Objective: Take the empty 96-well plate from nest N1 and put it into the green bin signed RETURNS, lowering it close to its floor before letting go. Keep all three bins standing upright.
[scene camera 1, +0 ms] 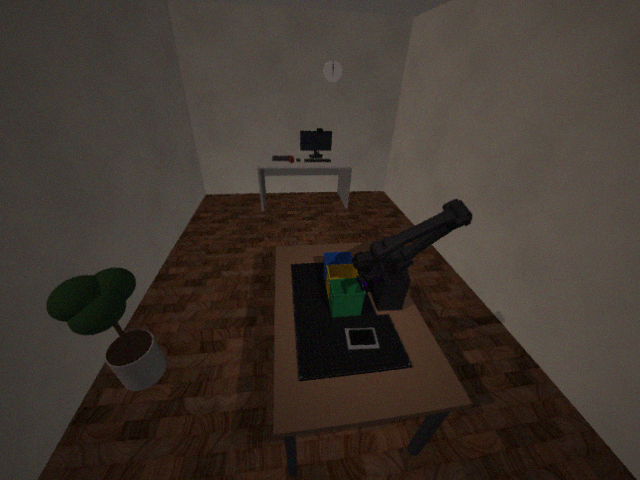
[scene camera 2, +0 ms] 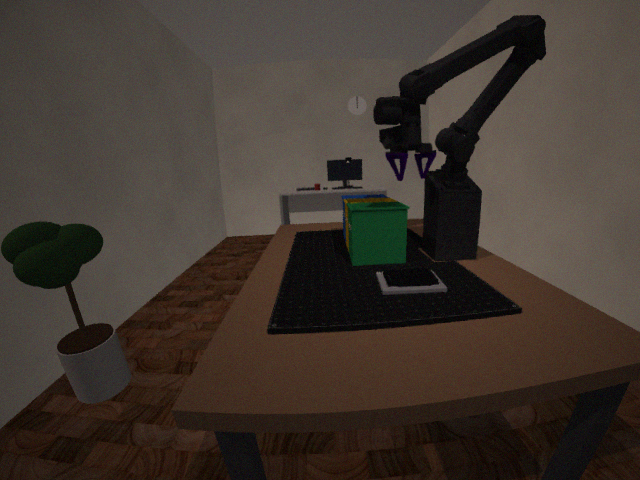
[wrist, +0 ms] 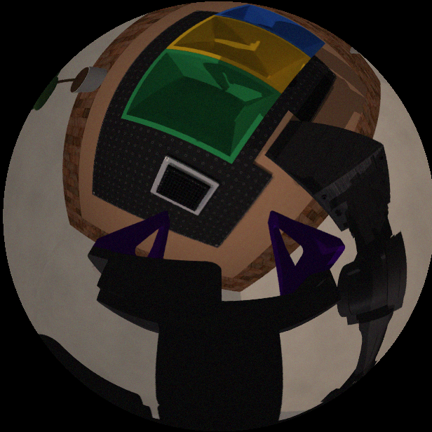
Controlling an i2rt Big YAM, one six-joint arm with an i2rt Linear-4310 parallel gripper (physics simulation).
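Places are measured from the arm's base along level axes (x left, y back, z up), in centimetres.
Where they show: gripper, fingertip midpoint: [scene camera 1: 369, 286] [scene camera 2: 412, 179]; arm's base, origin of the base link: [scene camera 1: 394, 270] [scene camera 2: 451, 180].
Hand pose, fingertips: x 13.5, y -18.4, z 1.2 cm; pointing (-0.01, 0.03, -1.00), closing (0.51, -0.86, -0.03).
Note:
Things, the pixels of their top centre, and the offset from my fingertips. Level surfaces: height alone.
- light grey rectangular nest, middle of its top: [scene camera 2: 409, 278] [scene camera 1: 361, 337] dx +12.0, dy -3.4, dz -24.8 cm
- open-topped green bin, middle of its top: [scene camera 2: 376, 204] [scene camera 1: 347, 286] dx -9.5, dy -8.8, dz -8.2 cm
- yellow bin, middle of its top: [scene camera 2: 369, 200] [scene camera 1: 342, 271] dx -22.6, dy -9.0, dz -8.2 cm
- blue bin, middle of its top: [scene camera 2: 363, 196] [scene camera 1: 338, 257] dx -35.7, dy -9.2, dz -8.2 cm
- black board, its level: dz -26.2 cm
- wooden table, its level: dz -27.5 cm
A dark plate with a fine grid of wells [scene camera 1: 361, 337] [scene camera 2: 410, 277] [wrist: 184, 189] sits in a light grey rectangular nest [scene camera 1: 362, 347] [scene camera 2: 413, 290] on the black perforated board. The open-topped green bin [scene camera 1: 346, 305] [scene camera 2: 379, 237] [wrist: 190, 102] stands upright behind the nest. In the wrist view its visible inside holds no plate. No sign lettering is readable. My gripper [scene camera 1: 372, 281] [scene camera 2: 412, 178] [wrist: 218, 216] is open and empty, pointing down. It hangs high above the board, beside the bins on the arm-base side, away from the nest.
A yellow bin [scene camera 1: 342, 270] [wrist: 240, 42] and a blue bin [scene camera 1: 338, 256] [wrist: 272, 22] stand upright in a row behind the green one. The arm's dark base [scene camera 1: 393, 294] [scene camera 2: 452, 222] stands close to their right. The black board [scene camera 1: 320, 356] [scene camera 2: 320, 304] lies on the wooden table [scene camera 1: 356, 403] [scene camera 2: 387, 366].

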